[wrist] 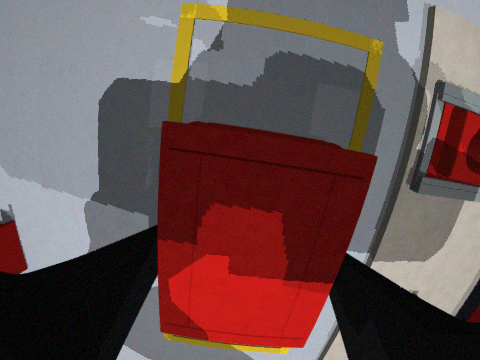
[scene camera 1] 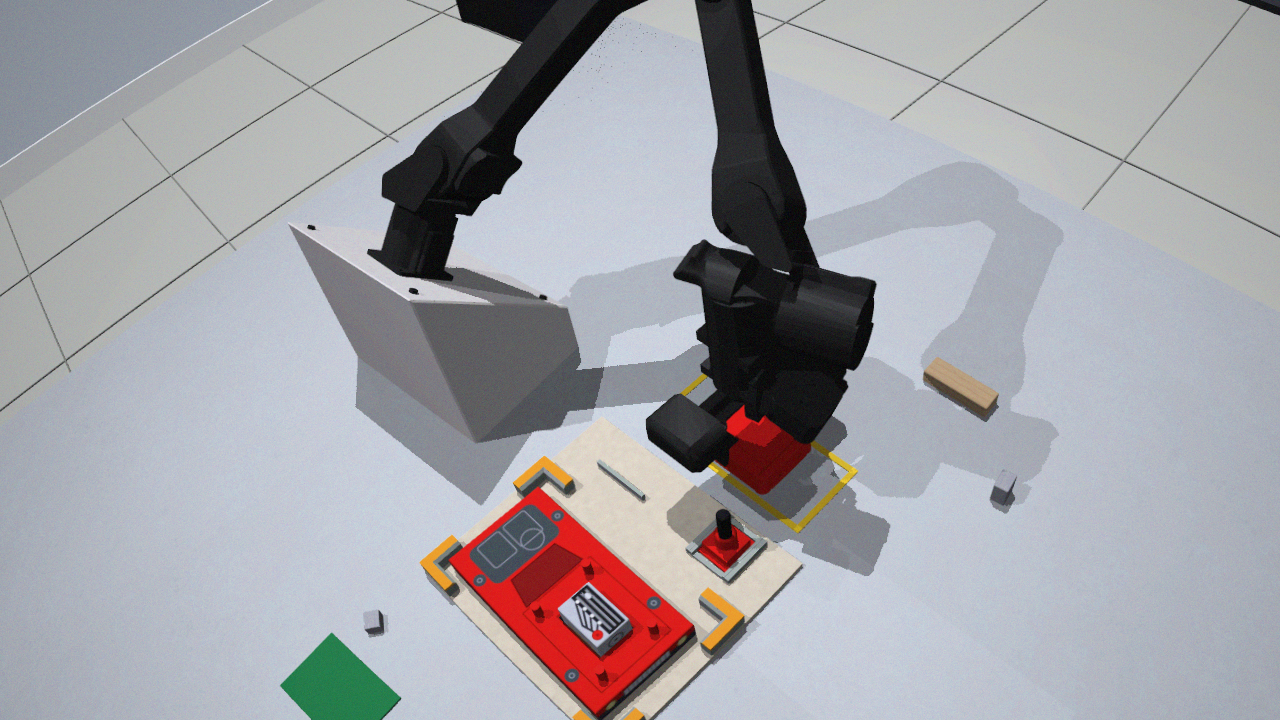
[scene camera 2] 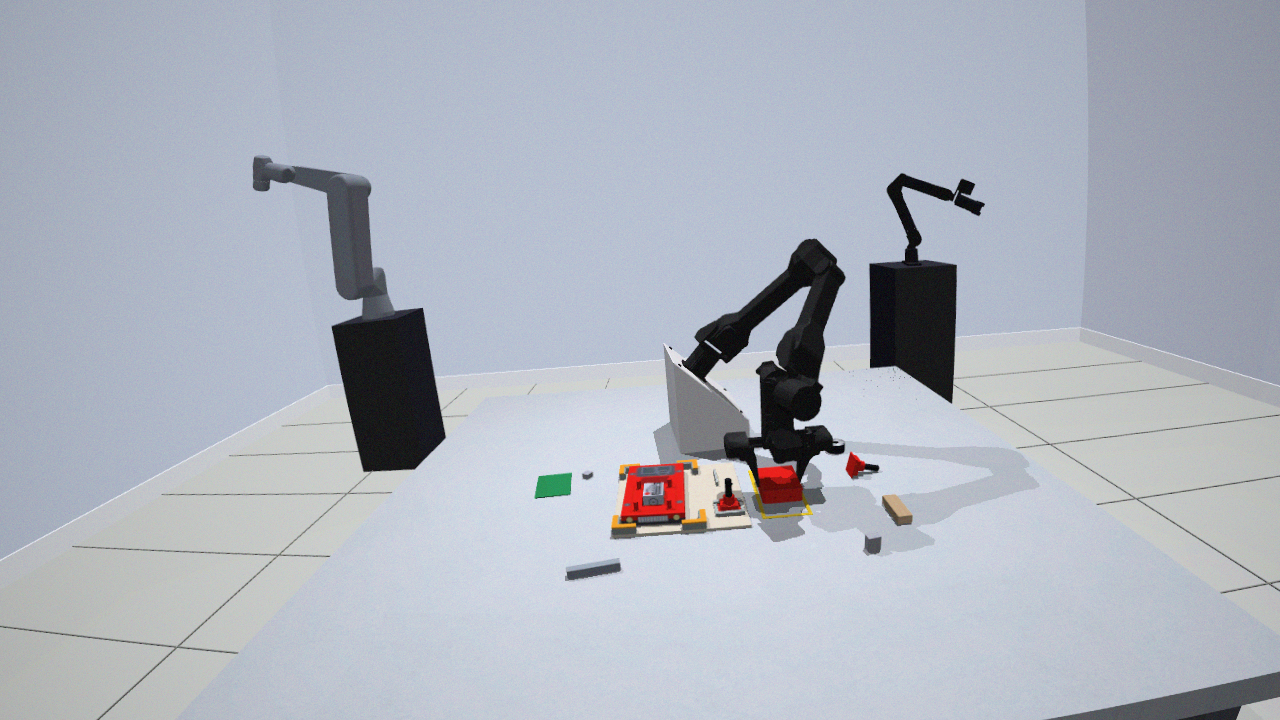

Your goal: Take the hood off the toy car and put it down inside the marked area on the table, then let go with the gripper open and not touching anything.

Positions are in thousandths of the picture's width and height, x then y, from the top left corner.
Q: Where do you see a hood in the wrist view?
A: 528, 626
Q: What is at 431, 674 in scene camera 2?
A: A green patch.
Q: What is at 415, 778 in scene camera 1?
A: A red toy car.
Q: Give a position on a hood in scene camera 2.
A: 607, 673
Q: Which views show the hood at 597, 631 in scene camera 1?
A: The wrist view, scene camera 1 and scene camera 2: all of them.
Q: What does my gripper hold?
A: A hood.
